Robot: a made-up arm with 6 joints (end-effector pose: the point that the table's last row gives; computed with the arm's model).
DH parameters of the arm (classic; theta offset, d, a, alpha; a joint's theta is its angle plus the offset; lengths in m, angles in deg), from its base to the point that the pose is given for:
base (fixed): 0 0.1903 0 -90
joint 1: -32.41 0 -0.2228 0
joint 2: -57.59 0.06 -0.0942 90
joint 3: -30.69 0 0.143 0
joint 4: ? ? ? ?
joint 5: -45.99 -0.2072 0.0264 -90
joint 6: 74.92 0 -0.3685 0
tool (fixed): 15.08 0.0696 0 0
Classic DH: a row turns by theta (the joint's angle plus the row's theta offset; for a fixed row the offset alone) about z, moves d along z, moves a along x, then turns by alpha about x.
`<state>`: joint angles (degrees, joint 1 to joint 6).
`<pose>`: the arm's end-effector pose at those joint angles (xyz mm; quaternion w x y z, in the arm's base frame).
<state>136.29 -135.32 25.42 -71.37 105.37 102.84</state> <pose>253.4 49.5 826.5 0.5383 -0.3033 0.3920 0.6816</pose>
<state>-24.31 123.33 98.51 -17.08 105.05 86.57</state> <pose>-398.9 470.8 -43.4 0.5473 0.5014 -0.4132 -0.5276</pose>
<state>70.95 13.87 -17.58 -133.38 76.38 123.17</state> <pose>-349.4 -251.0 -9.7 0.6389 0.6848 -0.1381 0.3222</pose>
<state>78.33 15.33 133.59 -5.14 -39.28 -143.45</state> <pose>-437.1 127.7 -182.9 0.6389 -0.6438 -0.2932 -0.3022</pose>
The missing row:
joint 4: -13.32 0 -0.1435 0
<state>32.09 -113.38 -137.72 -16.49 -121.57 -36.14</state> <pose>120.1 81.9 112.6 0.3996 -0.3338 -0.6172 -0.5898</pose>
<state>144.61 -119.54 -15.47 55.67 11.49 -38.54</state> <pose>-56.3 188.6 123.1 0.8605 -0.4662 0.0439 -0.2006</pose>
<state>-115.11 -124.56 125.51 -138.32 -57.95 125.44</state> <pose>-424.1 134.3 40.2 0.6323 0.7606 0.0682 0.1303</pose>
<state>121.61 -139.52 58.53 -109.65 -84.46 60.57</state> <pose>11.9 427.5 200.4 0.2498 0.7600 -0.5120 0.3127</pose>
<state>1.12 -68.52 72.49 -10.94 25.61 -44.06</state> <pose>195.6 195.9 -66.4 0.4152 -0.3809 -0.5877 -0.5806</pose>
